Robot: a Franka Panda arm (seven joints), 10 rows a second.
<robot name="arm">
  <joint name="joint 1" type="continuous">
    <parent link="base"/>
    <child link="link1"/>
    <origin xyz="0 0 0.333" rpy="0 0 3.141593"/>
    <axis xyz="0 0 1"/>
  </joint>
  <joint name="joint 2" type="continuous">
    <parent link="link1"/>
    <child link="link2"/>
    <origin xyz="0 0 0" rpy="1.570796 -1.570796 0"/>
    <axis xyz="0 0 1"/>
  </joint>
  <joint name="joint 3" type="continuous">
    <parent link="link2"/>
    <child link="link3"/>
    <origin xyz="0.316 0 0" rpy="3.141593 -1.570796 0"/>
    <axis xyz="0 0 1"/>
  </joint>
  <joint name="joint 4" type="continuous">
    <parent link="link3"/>
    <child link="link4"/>
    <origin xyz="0 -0.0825 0" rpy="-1.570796 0 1.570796"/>
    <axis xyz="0 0 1"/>
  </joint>
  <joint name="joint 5" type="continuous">
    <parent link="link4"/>
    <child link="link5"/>
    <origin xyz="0.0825 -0.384 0" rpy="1.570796 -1.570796 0"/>
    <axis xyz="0 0 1"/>
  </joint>
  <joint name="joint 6" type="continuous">
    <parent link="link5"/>
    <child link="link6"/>
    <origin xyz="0 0 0" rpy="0 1.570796 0"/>
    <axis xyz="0 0 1"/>
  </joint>
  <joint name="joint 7" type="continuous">
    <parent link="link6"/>
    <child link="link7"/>
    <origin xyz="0 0.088 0" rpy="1.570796 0 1.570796"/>
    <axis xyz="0 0 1"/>
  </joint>
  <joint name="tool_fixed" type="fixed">
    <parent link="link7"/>
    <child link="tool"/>
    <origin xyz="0 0 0.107" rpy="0 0 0"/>
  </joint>
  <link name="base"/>
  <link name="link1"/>
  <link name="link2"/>
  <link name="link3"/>
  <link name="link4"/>
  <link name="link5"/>
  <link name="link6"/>
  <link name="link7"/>
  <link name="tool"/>
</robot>
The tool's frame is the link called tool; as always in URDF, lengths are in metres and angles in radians. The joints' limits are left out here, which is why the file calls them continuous.
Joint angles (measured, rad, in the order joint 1, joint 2, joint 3, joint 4, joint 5, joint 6, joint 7), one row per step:
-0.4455, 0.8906, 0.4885, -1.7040, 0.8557, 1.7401, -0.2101
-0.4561, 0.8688, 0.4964, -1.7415, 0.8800, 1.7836, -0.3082
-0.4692, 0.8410, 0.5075, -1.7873, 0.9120, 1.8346, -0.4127
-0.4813, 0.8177, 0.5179, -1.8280, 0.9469, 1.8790, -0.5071
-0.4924, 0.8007, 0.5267, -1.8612, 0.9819, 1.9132, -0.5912
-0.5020, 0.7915, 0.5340, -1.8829, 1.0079, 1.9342, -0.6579
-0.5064, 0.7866, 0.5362, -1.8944, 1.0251, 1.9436, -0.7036
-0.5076, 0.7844, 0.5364, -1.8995, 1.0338, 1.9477, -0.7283
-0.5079, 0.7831, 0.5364, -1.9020, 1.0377, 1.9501, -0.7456
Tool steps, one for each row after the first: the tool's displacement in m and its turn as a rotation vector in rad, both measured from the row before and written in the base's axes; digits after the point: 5 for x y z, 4 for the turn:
-0.00356, -0.00081, 0.00132, 0.0152, -0.0891, -0.0179
-0.00477, -0.00055, 0.00247, 0.0113, -0.0944, -0.0230
-0.00472, -0.00046, 0.00165, 0.0099, -0.0817, -0.0232
-0.00433, -0.00068, 0.00060, 0.0112, -0.0689, -0.0215
-0.00311, -0.00076, -0.00007, 0.0112, -0.0536, -0.0141
-0.00174, -0.00069, -0.00023, 0.0084, -0.0364, -0.0073
-0.00080, -0.00027, -0.00024, 0.0041, -0.0199, -0.0029
-0.00037, -0.00008, -0.00008, 0.0019, -0.0151, 0.0001

